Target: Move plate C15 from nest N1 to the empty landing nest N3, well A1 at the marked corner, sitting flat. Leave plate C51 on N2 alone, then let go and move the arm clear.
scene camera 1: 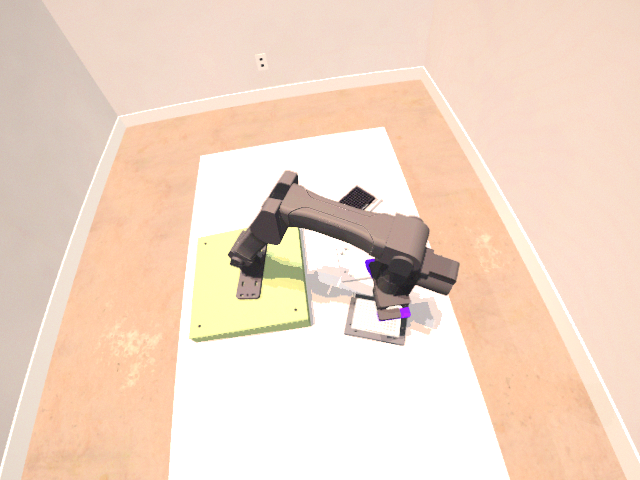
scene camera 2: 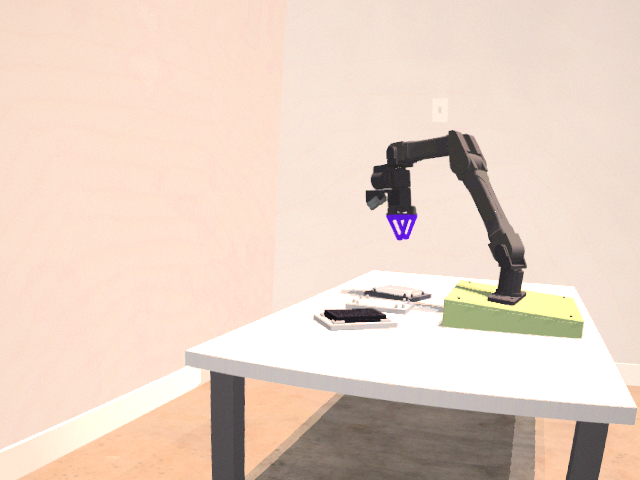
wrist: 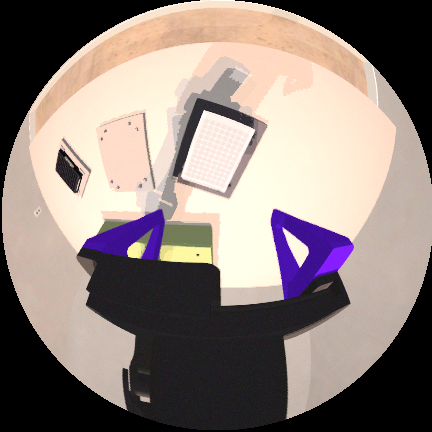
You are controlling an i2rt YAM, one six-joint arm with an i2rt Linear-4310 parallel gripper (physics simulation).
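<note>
My gripper point(scene camera 1: 387, 289) point(scene camera 2: 402, 237) point(wrist: 217, 214) is open, fingers pointing down, high above the table near the dark nest. A white plate point(scene camera 1: 374, 321) point(scene camera 2: 400, 290) point(wrist: 217, 150) sits in the dark nest point(scene camera 1: 367, 337) point(scene camera 2: 426, 296) point(wrist: 195, 125). A black plate point(scene camera 1: 357, 197) point(scene camera 2: 354, 314) point(wrist: 69, 170) sits in a white nest point(scene camera 2: 361, 326) point(wrist: 86, 180). Between them is an empty white nest point(scene camera 2: 379, 307) point(wrist: 125, 155) with small corner posts; the arm hides part of it in scene camera 1. Plate and nest labels and the A1 marks are not readable.
The arm stands on a yellow-green base block point(scene camera 1: 222, 310) point(scene camera 2: 537, 321) point(wrist: 185, 254) beside the nests. The white table point(scene camera 1: 310, 413) point(scene camera 2: 413, 361) extends past the nests on both sides. Walls stand beyond the table.
</note>
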